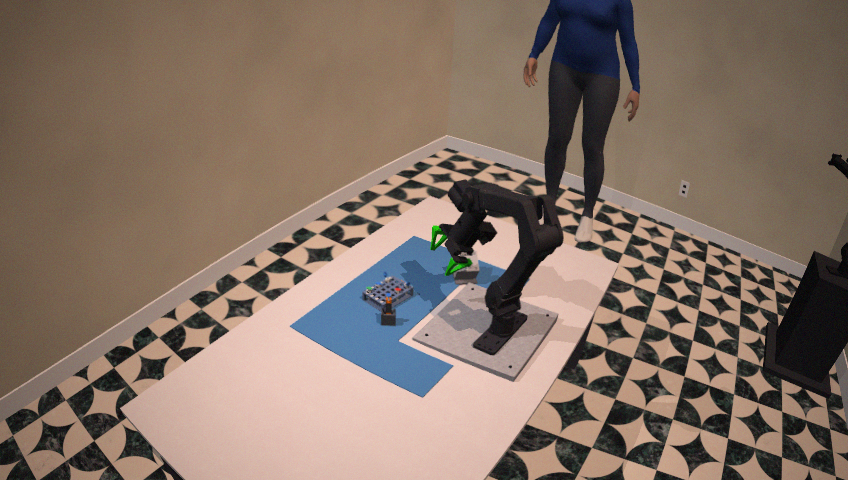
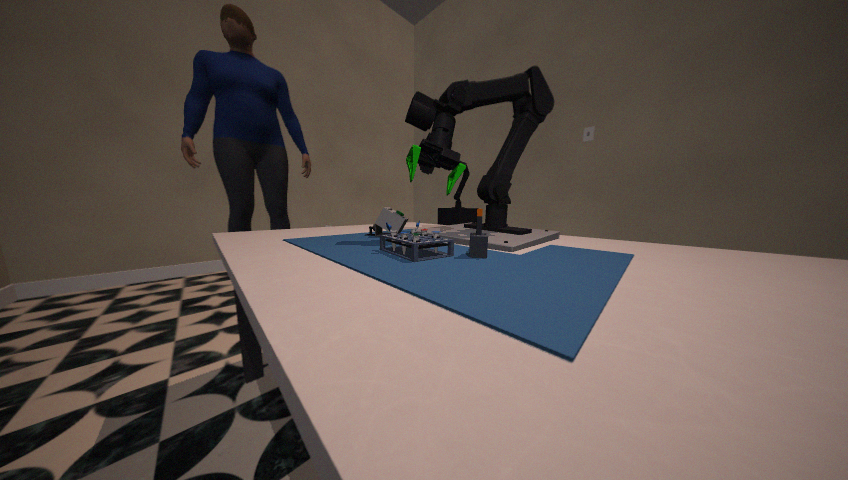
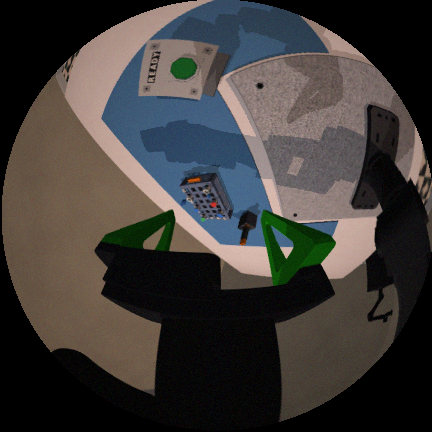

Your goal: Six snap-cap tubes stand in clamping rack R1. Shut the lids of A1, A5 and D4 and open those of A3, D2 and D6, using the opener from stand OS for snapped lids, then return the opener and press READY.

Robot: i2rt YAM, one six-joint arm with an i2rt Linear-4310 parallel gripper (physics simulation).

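Pixels of known places: gripper, between the fingertips: (image 1: 439, 262) (image 2: 430, 188) (image 3: 217, 214); arm's base, origin of its link: (image 1: 501, 332) (image 2: 495, 229) (image 3: 376, 165).
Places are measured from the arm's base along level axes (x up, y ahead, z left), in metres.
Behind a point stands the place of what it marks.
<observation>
Rack R1 (image 1: 367, 295) {y 0.384, x 0.010, z 0.115 m} (image 2: 415, 252) {y 0.403, x -0.003, z 0.113 m} (image 3: 224, 195) {y 0.318, x -0.017, z 0.059 m} stands on the blue mat holding small tubes with blue, green, red and white parts. Some lids stick up; which lids are open is too small to tell. The opener (image 1: 388, 302) {y 0.281, x 0.054, z 0.146 m} (image 2: 479, 213) {y 0.288, x 0.058, z 0.148 m} (image 3: 243, 238) {y 0.279, x 0.054, z 0.139 m}, with an orange tip, stands upright in dark stand OS (image 1: 388, 319) {y 0.273, x 0.004, z 0.156 m} (image 2: 478, 245) {y 0.298, x 0.003, z 0.156 m} (image 3: 247, 220) {y 0.273, x 0.012, z 0.124 m} beside the rack. The green READY button (image 2: 399, 212) {y 0.241, x 0.051, z -0.168 m} (image 3: 184, 68) {y 0.231, x 0.050, z -0.173 m} sits on a tilted grey box (image 1: 467, 275) {y 0.227, x 0.004, z -0.174 m} (image 2: 387, 220) (image 3: 165, 82) {y 0.257, x 0.050, z -0.173 m}. My gripper (image 1: 440, 260) {y 0.244, x 0.113, z -0.032 m} (image 2: 430, 186) {y 0.244, x 0.113, z -0.032 m} (image 3: 217, 214) {y 0.244, x 0.113, z -0.032 m} is wide open and empty, high above the table near this box.
The arm stands on a grey base plate (image 1: 434, 339) {y 0.133, x -0.008, z 0.132 m} (image 2: 523, 240) {y 0.105, x -0.007, z 0.142 m} (image 3: 250, 115) {y 0.203, x -0.004, z -0.093 m} beside the blue mat (image 1: 333, 324) {y 0.389, x -0.019, z 0.259 m} (image 2: 523, 297) {y 0.410, x -0.019, z 0.294 m} (image 3: 125, 112) {y 0.422, x -0.019, z -0.225 m}. A person (image 1: 586, 77) (image 2: 246, 118) stands behind the table (image 1: 267, 404) {y 0.292, x -0.022, z 0.624 m} (image 2: 684, 356) {y 0.416, x -0.022, z 0.401 m}. A dark pedestal (image 1: 809, 321) stands on the floor at the right.
</observation>
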